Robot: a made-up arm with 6 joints. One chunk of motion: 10 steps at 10 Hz.
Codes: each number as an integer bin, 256 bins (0 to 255) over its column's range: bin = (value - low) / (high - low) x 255, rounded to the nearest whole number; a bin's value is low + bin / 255 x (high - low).
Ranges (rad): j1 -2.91..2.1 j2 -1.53..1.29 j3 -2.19..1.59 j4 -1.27..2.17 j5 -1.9..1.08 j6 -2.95..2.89
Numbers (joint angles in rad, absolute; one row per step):
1: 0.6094 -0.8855 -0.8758 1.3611 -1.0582 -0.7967
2: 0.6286 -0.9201 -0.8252 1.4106 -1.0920 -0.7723
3: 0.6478 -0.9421 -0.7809 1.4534 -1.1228 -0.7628
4: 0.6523 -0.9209 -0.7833 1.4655 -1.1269 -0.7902
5: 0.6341 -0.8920 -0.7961 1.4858 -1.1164 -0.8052
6: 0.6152 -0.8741 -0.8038 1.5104 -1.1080 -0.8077
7: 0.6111 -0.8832 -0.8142 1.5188 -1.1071 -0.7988
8: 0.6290 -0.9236 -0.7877 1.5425 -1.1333 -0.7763
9: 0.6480 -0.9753 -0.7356 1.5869 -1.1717 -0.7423
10: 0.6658 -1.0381 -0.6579 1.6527 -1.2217 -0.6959
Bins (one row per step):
1: 179 58 89 195 72 94
2: 180 55 92 199 69 95
3: 181 53 95 202 67 96
4: 181 55 95 203 66 94
5: 180 58 94 204 67 94
6: 179 59 94 206 68 94
7: 179 58 93 207 68 94
8: 180 55 95 208 66 95
9: 181 50 98 212 62 96
10: 182 44 103 217 58 98

